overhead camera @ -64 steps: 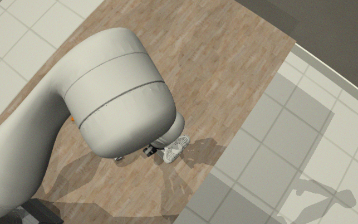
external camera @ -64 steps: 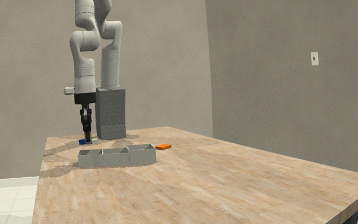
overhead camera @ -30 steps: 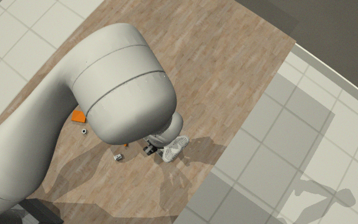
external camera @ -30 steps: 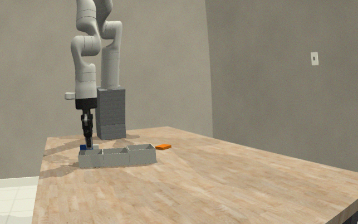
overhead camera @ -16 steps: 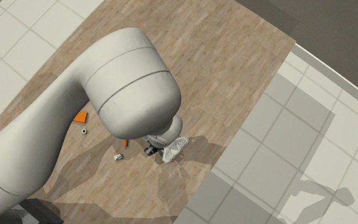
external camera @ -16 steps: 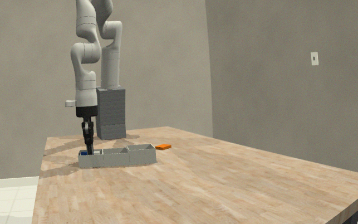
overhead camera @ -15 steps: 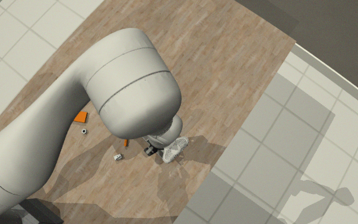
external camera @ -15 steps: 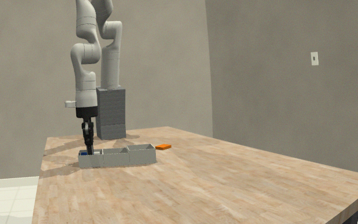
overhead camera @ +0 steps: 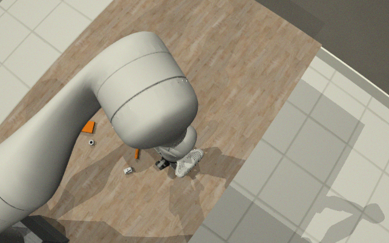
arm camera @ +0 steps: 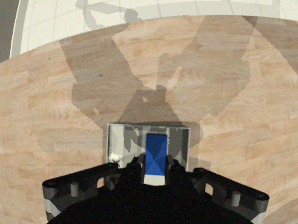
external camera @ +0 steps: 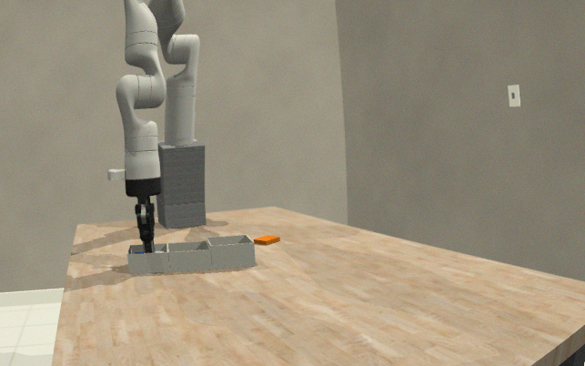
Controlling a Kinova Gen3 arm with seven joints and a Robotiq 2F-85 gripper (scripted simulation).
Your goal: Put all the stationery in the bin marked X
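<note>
Now: the blue flat thing 1 cm to the left of my hand and 2 cm below it. The rest, counted from my hand: orange stick (6 cm behind, 11 cm to the left, 3 cm below); then flat orange block (8 cm behind, 30 cm to the left, 3 cm below); then black ring-like part (12 cm behind, 25 cm to the left, 3 cm below).
</note>
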